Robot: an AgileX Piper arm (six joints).
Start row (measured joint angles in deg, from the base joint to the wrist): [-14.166 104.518 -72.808 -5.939 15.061 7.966]
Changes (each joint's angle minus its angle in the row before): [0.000 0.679 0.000 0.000 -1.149 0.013]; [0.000 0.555 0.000 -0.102 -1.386 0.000]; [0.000 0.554 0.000 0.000 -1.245 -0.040]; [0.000 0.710 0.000 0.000 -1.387 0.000]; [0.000 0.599 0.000 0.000 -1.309 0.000]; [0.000 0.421 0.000 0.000 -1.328 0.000]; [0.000 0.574 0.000 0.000 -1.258 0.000]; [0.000 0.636 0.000 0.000 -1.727 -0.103]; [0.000 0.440 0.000 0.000 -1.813 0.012]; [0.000 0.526 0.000 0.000 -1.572 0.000]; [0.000 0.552 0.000 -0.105 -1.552 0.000]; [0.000 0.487 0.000 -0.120 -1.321 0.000]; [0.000 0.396 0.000 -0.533 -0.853 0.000]
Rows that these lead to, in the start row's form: [-14.166 105.197 -72.808 -5.939 13.912 7.979]; [-14.166 105.752 -72.808 -6.041 12.526 7.979]; [-14.166 106.306 -72.808 -6.041 11.281 7.939]; [-14.166 107.016 -72.808 -6.041 9.894 7.939]; [-14.166 107.615 -72.808 -6.041 8.585 7.939]; [-14.166 108.036 -72.808 -6.041 7.257 7.939]; [-14.166 108.610 -72.808 -6.041 5.999 7.939]; [-14.166 109.246 -72.808 -6.041 4.272 7.836]; [-14.166 109.686 -72.808 -6.041 2.459 7.848]; [-14.166 110.212 -72.808 -6.041 0.887 7.848]; [-14.166 110.764 -72.808 -6.146 -0.665 7.848]; [-14.166 111.251 -72.808 -6.266 -1.986 7.848]; [-14.166 111.647 -72.808 -6.799 -2.839 7.848]
